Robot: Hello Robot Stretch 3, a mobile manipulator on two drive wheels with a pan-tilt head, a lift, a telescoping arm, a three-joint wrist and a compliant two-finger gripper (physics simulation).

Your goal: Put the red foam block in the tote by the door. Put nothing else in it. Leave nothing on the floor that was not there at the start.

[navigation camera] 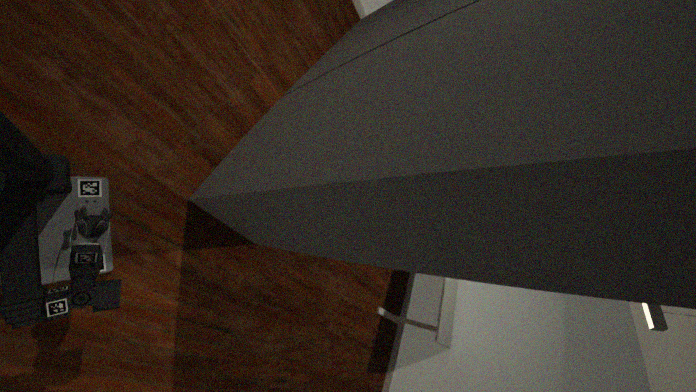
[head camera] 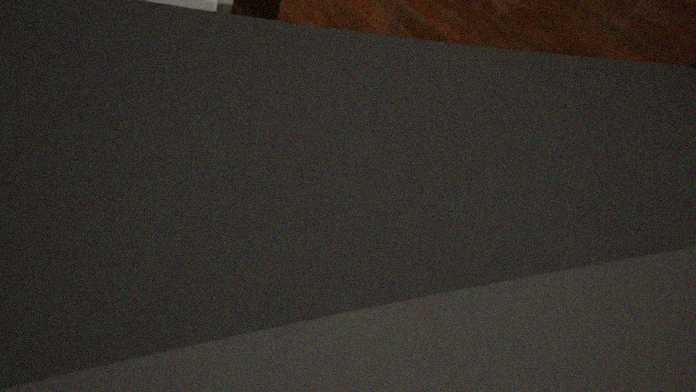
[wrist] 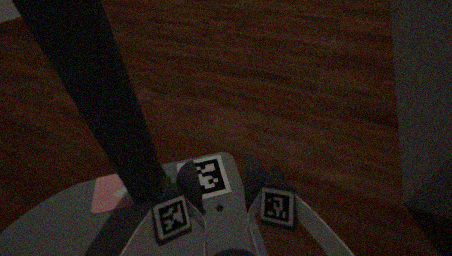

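Seen in the pictures: gripper, fingertip midpoint: (navigation camera: 94,208); robot's base at its link origin: (navigation camera: 92,224).
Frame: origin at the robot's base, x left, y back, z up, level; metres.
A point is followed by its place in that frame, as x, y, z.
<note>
My gripper (navigation camera: 93,215) @[0.060, -0.010, 0.255] (wrist: 221,177) @[0.060, -0.010, 0.255] is open and empty, low over my own base (navigation camera: 60,250) @[-0.069, 0.078, 0.160] (wrist: 65,212). In the wrist view its two dark fingertips stand apart, and a black-and-white marker on the base shows between and behind them. A pink patch (wrist: 107,194) on the base shows left of the fingers, partly behind a dark post. The red foam block, the tote and the door do not show in these views.
A large grey flat-sided body (head camera: 350,165) @[-0.011, -0.464, 1.026] (navigation camera: 475,200) @[0.041, -0.401, 1.212] (wrist: 427,85) fills much of the head view, with a corner near my base in the navigation view. Wooden floor (head camera: 450,25) @[-0.481, -1.407, 0.001] (navigation camera: 140,100) @[0.539, -0.156, 0.001] (wrist: 260,75) lies around it. A pale wall (navigation camera: 510,340) @[-1.661, -2.839, 1.343] and a thin bar (navigation camera: 420,324) @[-1.474, -2.397, 0.437] show beyond.
</note>
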